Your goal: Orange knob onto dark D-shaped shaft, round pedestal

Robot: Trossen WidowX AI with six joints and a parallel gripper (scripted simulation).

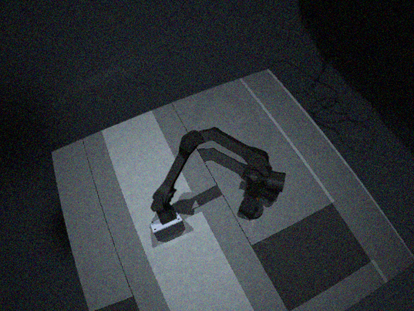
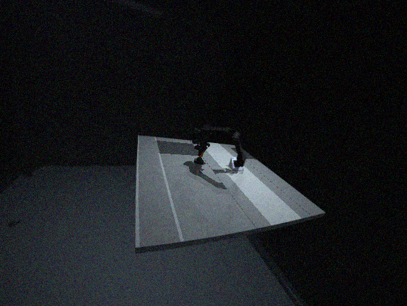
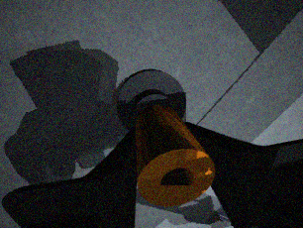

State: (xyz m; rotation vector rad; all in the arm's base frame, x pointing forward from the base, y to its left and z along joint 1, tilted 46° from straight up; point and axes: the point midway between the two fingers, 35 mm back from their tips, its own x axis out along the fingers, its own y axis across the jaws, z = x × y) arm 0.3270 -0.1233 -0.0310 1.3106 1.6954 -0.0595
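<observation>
Now: the orange knob 2 cm above my gripper tip. The rest, counted from my gripper tip: dark round pedestal 4 cm below.
</observation>
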